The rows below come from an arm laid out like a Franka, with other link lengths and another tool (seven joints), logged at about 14 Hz.
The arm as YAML. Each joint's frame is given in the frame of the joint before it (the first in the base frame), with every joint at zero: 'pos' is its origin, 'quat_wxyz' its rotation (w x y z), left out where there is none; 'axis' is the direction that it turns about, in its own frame. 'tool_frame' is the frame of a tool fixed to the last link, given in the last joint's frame.
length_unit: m
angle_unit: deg
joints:
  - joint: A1
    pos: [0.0, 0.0, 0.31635]
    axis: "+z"
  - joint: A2
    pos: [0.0, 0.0, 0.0]
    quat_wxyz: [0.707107, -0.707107, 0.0, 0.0]
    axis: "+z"
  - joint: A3
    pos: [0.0, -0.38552, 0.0]
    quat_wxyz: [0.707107, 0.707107, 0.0, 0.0]
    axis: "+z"
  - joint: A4
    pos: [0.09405, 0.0, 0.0]
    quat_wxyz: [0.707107, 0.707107, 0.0, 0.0]
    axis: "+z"
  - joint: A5
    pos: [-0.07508, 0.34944, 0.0]
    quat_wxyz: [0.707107, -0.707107, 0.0, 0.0]
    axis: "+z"
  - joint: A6
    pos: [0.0, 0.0, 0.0]
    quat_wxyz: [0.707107, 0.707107, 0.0, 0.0]
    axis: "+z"
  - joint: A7
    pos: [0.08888, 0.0, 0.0]
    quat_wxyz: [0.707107, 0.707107, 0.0, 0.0]
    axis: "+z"
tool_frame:
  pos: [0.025, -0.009, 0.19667]
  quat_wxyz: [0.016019, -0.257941, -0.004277, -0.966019]
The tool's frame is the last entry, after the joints.
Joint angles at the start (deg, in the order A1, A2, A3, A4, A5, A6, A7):
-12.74 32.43 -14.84 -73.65 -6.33 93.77 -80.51
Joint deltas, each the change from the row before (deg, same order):
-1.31 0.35 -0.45 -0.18 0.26 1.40 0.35
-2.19 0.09 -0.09 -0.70 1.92 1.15 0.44
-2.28 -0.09 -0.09 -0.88 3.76 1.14 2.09
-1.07 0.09 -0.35 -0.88 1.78 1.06 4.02
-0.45 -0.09 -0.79 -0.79 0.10 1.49 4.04
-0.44 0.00 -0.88 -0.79 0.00 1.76 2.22
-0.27 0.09 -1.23 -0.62 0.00 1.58 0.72
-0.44 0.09 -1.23 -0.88 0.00 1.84 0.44
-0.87 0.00 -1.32 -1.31 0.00 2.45 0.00
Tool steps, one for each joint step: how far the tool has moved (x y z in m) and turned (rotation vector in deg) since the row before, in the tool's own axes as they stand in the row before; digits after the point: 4 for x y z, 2 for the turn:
0.0175 -0.0092 -0.0017 1.37 -0.37 1.46
0.0209 -0.0070 -0.0003 0.84 -2.18 2.67
0.0162 -0.0066 -0.0004 1.52 -3.99 4.67
0.0113 -0.0066 0.0019 2.33 -1.70 5.16
0.0112 -0.0090 -0.0026 3.26 -0.15 4.18
0.0119 -0.0104 -0.0022 2.58 -0.10 2.53
0.0127 -0.0107 -0.0030 1.92 0.09 1.33
0.0154 -0.0116 -0.0023 1.84 0.10 1.24
0.0215 -0.0147 -0.0033 2.03 0.03 1.22

